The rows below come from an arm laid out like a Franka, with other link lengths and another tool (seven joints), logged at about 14 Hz.
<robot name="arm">
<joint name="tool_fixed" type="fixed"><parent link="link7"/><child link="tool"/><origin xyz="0.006 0.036 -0.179" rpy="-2.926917 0 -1.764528"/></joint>
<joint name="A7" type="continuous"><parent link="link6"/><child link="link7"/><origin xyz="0.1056 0 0" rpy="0 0 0"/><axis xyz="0 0 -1"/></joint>
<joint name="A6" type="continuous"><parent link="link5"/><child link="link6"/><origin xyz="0 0 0" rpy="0 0 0"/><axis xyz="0 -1 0"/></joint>
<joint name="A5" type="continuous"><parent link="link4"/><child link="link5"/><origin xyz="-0.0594 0 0.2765" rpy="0 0 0"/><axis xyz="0 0 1"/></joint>
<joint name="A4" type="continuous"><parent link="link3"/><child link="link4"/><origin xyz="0.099 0 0" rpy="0 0 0"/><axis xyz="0 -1 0"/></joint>
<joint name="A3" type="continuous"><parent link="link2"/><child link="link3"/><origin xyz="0 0 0.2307" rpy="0 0 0"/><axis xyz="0 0 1"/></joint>
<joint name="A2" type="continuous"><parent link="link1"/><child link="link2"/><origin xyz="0 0 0" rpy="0 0 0"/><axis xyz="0 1 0"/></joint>
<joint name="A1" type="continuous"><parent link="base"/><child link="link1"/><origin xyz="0 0 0.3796" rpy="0 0 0"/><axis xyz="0 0 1"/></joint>
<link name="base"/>
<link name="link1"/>
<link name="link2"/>
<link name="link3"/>
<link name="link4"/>
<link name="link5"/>
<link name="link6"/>
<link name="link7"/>
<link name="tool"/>
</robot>
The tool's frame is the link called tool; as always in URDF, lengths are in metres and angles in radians. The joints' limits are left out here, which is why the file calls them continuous.
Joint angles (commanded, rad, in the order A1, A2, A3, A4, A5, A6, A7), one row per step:
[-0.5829 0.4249 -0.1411 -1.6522 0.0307 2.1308 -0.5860]
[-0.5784 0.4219 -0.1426 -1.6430 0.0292 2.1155 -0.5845]
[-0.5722 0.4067 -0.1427 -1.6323 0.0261 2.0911 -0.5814]
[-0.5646 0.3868 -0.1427 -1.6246 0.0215 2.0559 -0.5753]
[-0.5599 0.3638 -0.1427 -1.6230 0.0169 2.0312 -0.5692]
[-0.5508 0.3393 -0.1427 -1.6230 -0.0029 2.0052 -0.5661]
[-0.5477 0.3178 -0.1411 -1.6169 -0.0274 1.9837 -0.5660]
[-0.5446 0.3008 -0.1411 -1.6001 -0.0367 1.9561 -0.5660]
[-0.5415 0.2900 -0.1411 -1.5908 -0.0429 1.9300 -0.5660]
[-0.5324 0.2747 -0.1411 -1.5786 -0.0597 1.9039 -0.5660]
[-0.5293 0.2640 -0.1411 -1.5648 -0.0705 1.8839 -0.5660]
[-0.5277 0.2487 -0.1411 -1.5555 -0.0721 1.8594 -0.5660]
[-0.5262 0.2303 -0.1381 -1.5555 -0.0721 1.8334 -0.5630]
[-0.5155 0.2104 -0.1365 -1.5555 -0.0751 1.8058 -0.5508]
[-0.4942 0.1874 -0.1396 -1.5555 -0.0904 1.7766 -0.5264]
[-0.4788 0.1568 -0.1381 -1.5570 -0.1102 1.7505 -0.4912]
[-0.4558 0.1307 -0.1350 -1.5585 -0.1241 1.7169 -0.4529]
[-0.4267 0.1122 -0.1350 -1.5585 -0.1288 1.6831 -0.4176]
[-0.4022 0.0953 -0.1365 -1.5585 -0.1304 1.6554 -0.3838]
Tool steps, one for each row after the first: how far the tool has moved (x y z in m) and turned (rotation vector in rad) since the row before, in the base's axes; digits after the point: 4 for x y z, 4 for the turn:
[0.0010 0.0014 0.0035 0.0010 0.0031 0.0024]
[0.0018 0.0030 0.0099 -0.0012 -0.0008 0.0043]
[0.0003 0.0051 0.0103 0.0043 0.0064 0.0028]
[-0.0006 0.0035 0.0107 -0.0004 0.0006 -0.0003]
[-0.0013 0.0045 0.0103 -0.0101 0.0109 0.0126]
[-0.0019 0.0009 0.0113 -0.0186 0.0081 0.0125]
[-0.0005 0.0011 0.0127 -0.0090 -0.0004 0.0049]
[-0.0016 0.0022 0.0066 0.0001 0.0077 0.0034]
[-0.0003 0.0034 0.0100 -0.0120 0.0081 0.0121]
[-0.0008 0.0007 0.0088 -0.0100 0.0023 0.0045]
[-0.0019 0.0020 0.0093 0.0000 -0.0001 -0.0002]
[-0.0026 0.0046 0.0072 0.0069 0.0040 -0.0012]
[-0.0007 0.0078 0.0077 0.0042 0.0051 -0.0021]
[-0.0003 0.0090 0.0089 -0.0075 0.0101 -0.0064]
[-0.0013 0.0076 0.0123 -0.0157 0.0025 -0.0182]
[0.0005 0.0127 0.0092 -0.0052 0.0083 -0.0146]
[0.0020 0.0149 0.0059 0.0039 0.0095 -0.0101]
[0.0012 0.0121 0.0057 0.0035 0.0047 -0.0143]

